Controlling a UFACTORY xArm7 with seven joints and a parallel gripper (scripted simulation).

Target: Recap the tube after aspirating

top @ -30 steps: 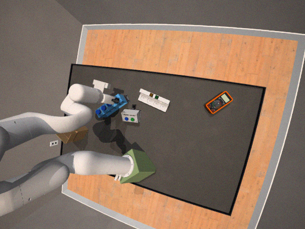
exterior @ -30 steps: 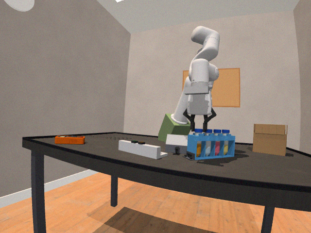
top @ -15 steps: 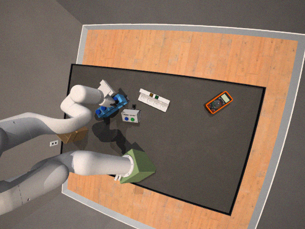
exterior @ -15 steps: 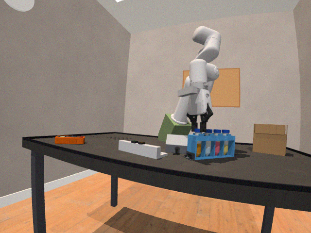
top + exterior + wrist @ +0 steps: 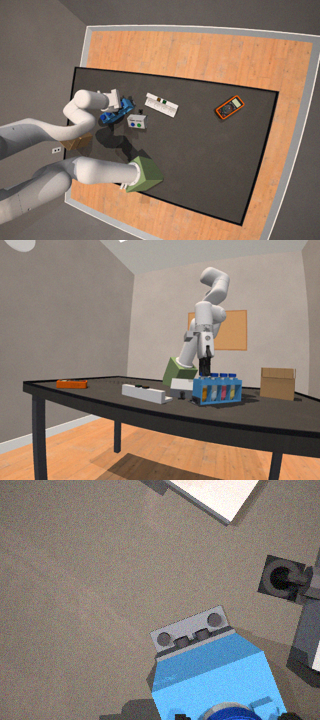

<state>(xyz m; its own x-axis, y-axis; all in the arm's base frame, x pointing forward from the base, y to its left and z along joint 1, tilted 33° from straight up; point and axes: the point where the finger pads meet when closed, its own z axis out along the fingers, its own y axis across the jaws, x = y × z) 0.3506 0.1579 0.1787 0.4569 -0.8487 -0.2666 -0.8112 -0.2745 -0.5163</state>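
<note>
Now: hand 1 cm above the tube neck. Also, from my hand: blue cycle key 11 cm behind, 10 cm to the right, 6 cm below; then blue cap 1 cm below; then key housing 8 cm behind, 11 cm to the right, 8 cm below.
</note>
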